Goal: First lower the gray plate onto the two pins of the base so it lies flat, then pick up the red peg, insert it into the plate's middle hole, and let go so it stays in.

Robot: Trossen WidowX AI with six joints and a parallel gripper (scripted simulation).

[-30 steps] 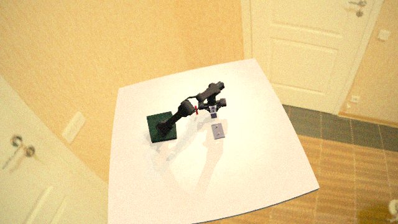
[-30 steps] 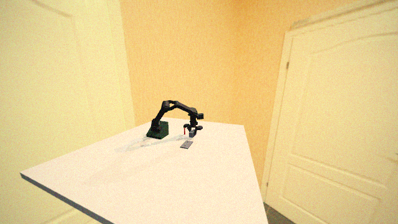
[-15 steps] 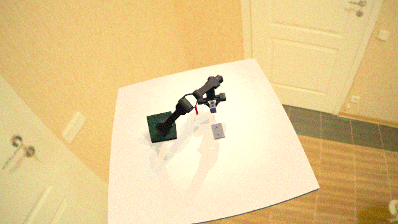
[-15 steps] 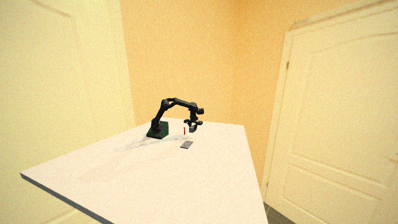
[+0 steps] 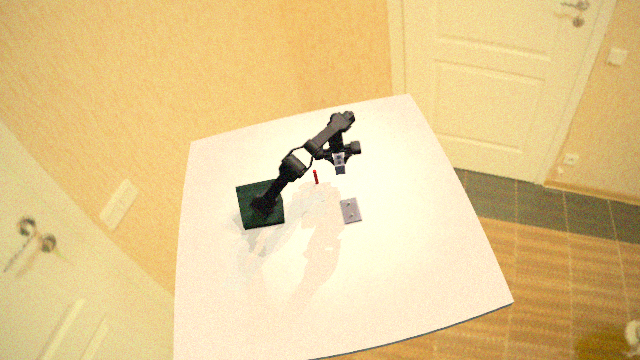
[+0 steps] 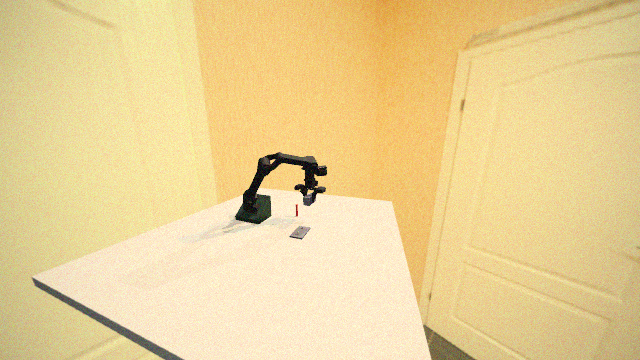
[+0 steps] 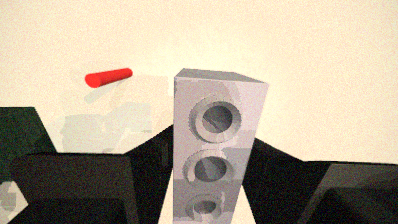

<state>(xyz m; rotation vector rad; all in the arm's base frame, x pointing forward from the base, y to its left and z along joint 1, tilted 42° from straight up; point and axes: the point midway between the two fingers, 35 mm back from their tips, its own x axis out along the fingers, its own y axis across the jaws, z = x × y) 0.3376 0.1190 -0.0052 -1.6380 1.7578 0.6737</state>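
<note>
My gripper tip is 11 cm past the red peg, 8 cm above it and 4 cm to the right of it. The rest, counted from my gripper tip: gray plate 3 cm above.
</note>
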